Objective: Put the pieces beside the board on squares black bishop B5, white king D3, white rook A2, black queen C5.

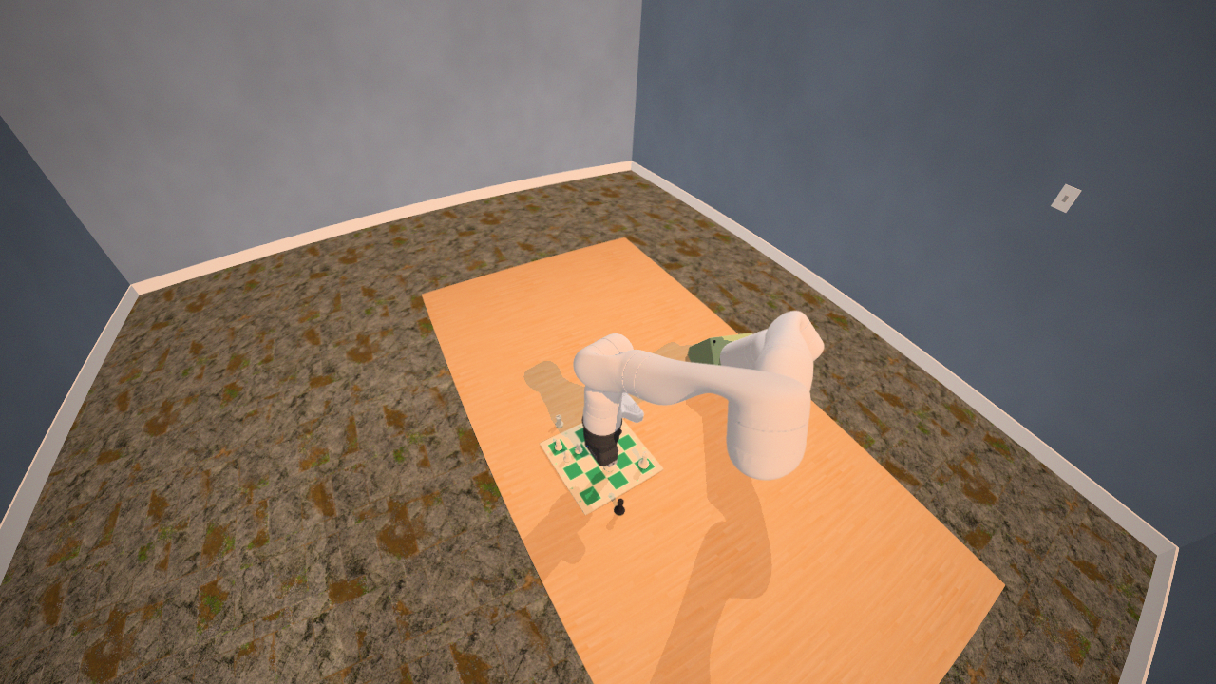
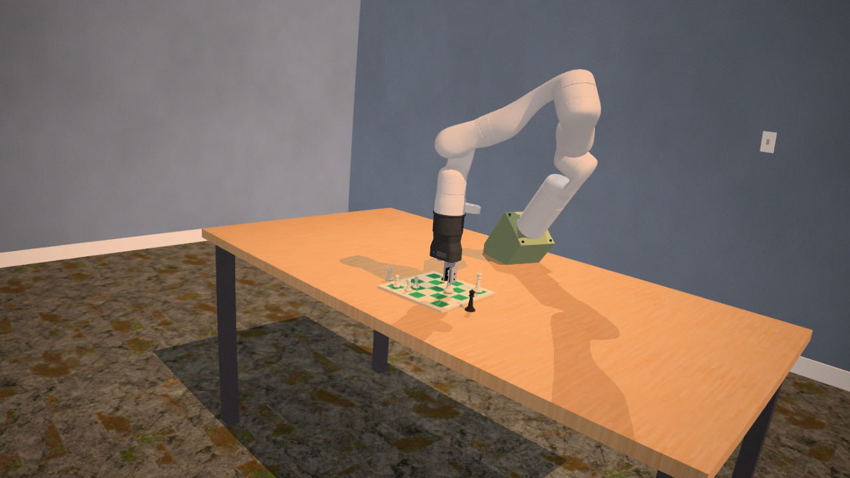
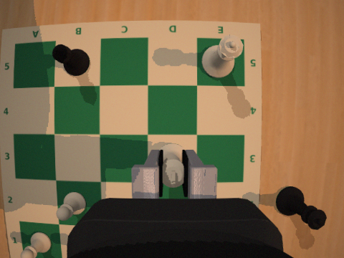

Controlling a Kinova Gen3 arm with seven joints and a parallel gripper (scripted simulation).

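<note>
Now: hand 10 mm above the white king. The rest, counted from my hand: chessboard: 50 mm below, 40 mm to the right, 10 mm ahead; black queen: 110 mm to the left, 30 mm below, 20 mm ahead; black bishop: 90 mm to the right, 60 mm behind, 30 mm below.
</note>
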